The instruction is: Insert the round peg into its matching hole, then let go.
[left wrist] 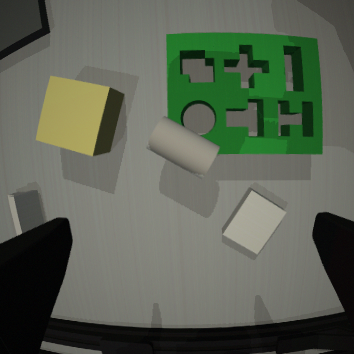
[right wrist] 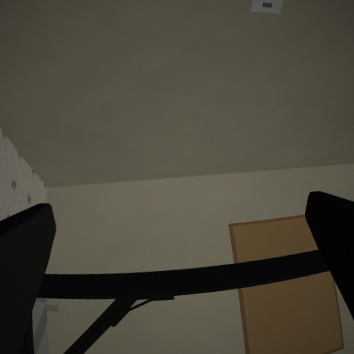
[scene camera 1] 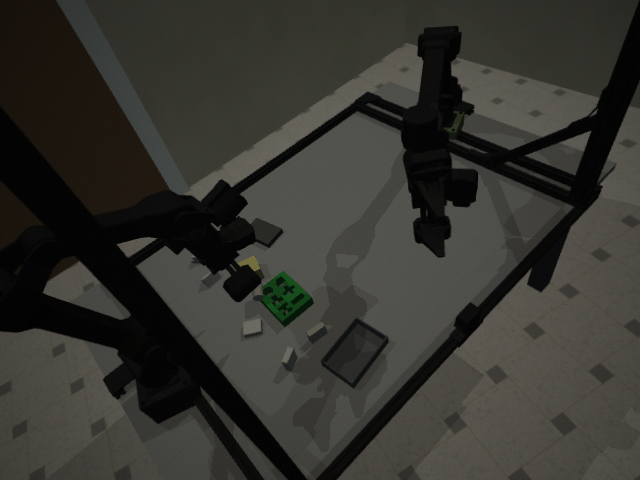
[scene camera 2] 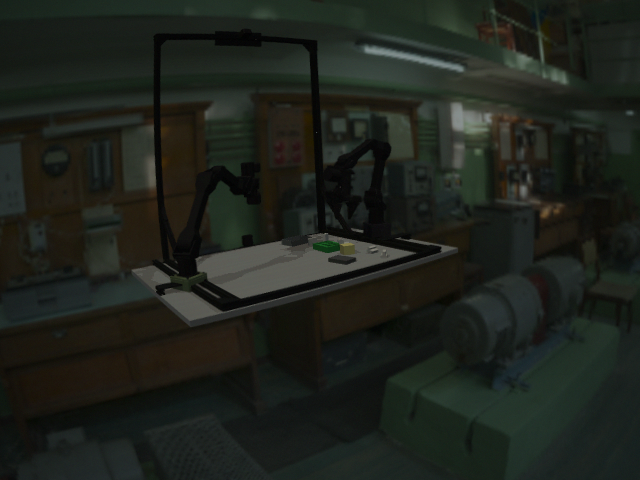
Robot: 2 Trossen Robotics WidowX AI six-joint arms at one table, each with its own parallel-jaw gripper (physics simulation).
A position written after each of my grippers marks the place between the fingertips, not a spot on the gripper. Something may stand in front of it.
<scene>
my left gripper: left wrist 196,229; scene camera 1 239,276; scene camera 2 342,219; not seen in the right wrist view (out of frame)
</scene>
